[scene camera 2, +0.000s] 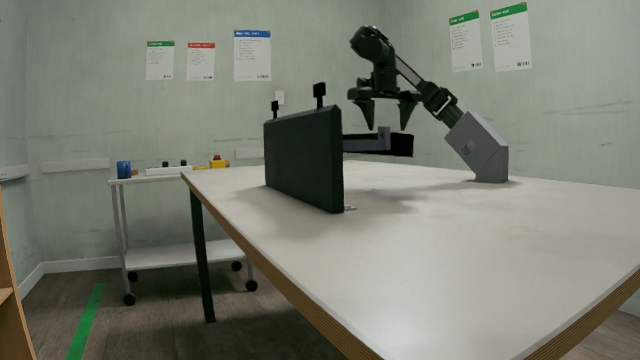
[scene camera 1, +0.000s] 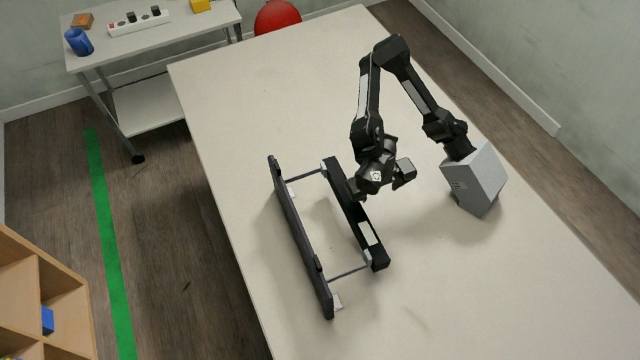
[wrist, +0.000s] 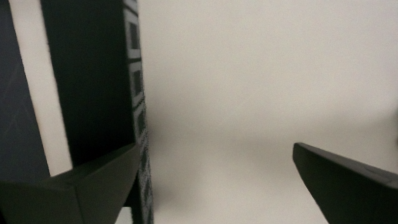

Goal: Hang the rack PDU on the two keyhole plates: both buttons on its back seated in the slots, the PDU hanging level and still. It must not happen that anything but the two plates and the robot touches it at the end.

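You'd see my gripper [scene camera 2: 387,130] in scene camera 2, and I can see the gripper [scene camera 1: 378,195] in scene camera 1 as well, plus the wrist view has it [wrist: 216,150] too. Then there's a rack PDU [scene camera 1: 358,220], and that PDU [scene camera 2: 402,144] is in scene camera 2 as well, and the wrist view has it [wrist: 94,60] too.
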